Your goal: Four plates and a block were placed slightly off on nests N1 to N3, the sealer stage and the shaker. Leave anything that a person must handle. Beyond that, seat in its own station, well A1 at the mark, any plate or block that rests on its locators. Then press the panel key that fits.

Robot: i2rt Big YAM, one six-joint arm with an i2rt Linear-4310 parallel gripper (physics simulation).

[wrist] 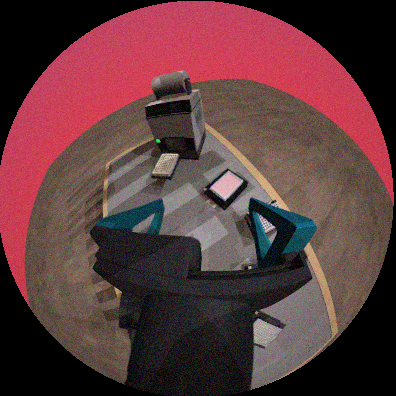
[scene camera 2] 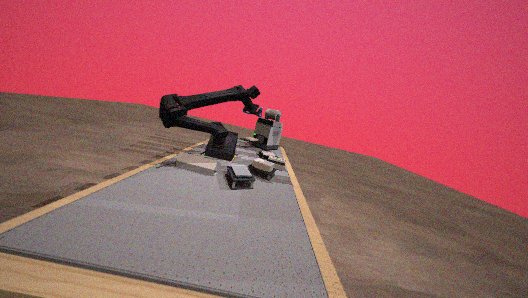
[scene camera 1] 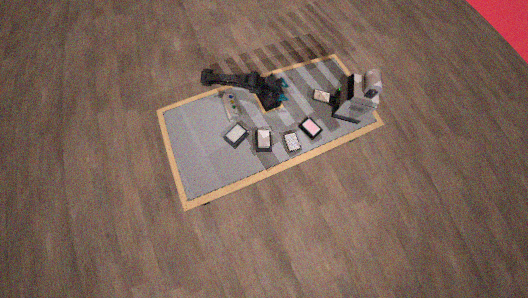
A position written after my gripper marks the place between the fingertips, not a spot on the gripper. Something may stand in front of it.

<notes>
My gripper (wrist: pixel 205 202) is open, with nothing in its grasp. Also in view: a dark station (scene camera 1: pixel 342 105).
The dark station shows as well in the wrist view (wrist: pixel 178 131).
</notes>
